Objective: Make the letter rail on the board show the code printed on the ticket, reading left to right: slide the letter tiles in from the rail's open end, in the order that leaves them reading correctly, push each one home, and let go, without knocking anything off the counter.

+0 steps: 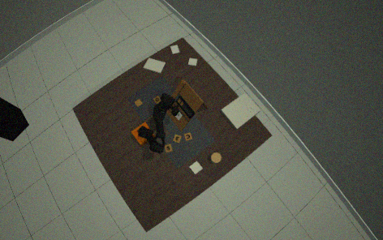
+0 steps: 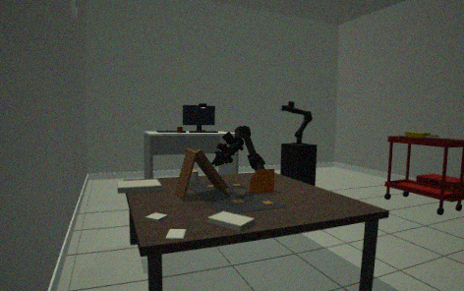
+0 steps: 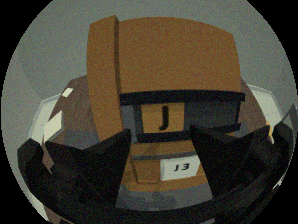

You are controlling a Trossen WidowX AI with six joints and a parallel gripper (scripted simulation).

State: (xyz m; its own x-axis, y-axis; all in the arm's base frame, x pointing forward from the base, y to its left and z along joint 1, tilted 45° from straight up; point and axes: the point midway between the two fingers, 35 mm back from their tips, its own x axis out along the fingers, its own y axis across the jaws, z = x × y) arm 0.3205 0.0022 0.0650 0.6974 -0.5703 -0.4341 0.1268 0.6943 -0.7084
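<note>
The tan letter tile lies 3 cm ahead of my gripper tip, 1 cm to the right of it and 2 cm below it. Round my gripper tip: white slab 37 cm ahead, 38 cm to the right, 17 cm below; white ticket 4 cm behind, 4 cm to the right, 11 cm below; white pad 16 cm ahead, 49 cm to the left, 18 cm below.
</note>
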